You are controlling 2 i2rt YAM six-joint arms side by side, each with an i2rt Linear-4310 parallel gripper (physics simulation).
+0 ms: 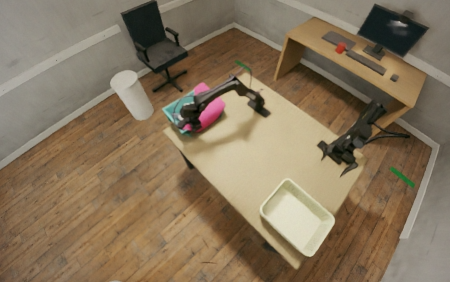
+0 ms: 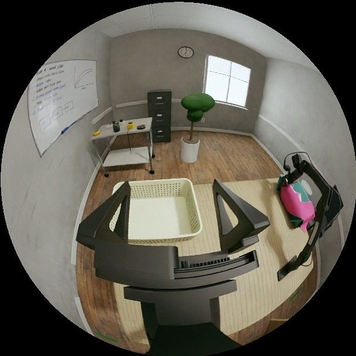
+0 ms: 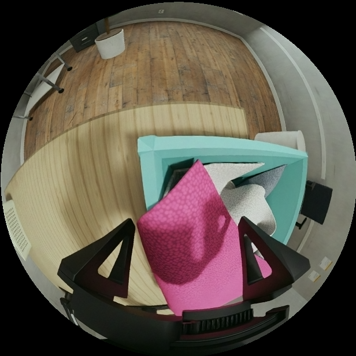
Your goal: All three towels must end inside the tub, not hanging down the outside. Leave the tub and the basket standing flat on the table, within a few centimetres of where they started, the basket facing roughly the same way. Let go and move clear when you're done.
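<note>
The teal tub point(image 1: 172, 107) point(image 2: 283, 184) point(image 3: 215, 144) stands at the table's far left corner. The pink towel point(image 1: 212, 112) point(image 2: 296, 202) point(image 3: 200, 235) lies partly in it and drapes over the side wall facing the table; its lower edge is partly hidden. A whitish-grey towel point(image 3: 255, 200) and a blue-grey towel point(image 3: 272, 180) lie inside the tub. My right gripper point(image 1: 186, 125) point(image 3: 185, 224) is open above the pink towel, a finger on either side of it. My left gripper point(image 1: 332, 167) point(image 2: 171, 183) is open and empty, above the table at the right.
The cream basket point(image 1: 292, 215) point(image 2: 160, 215) point(image 3: 16, 232) is empty and stands on the table point(image 1: 265, 145) near its front right corner. A white bin point(image 1: 135, 100) and an office chair point(image 1: 160, 52) stand on the floor beyond the tub. A desk point(image 1: 320, 37) stands behind.
</note>
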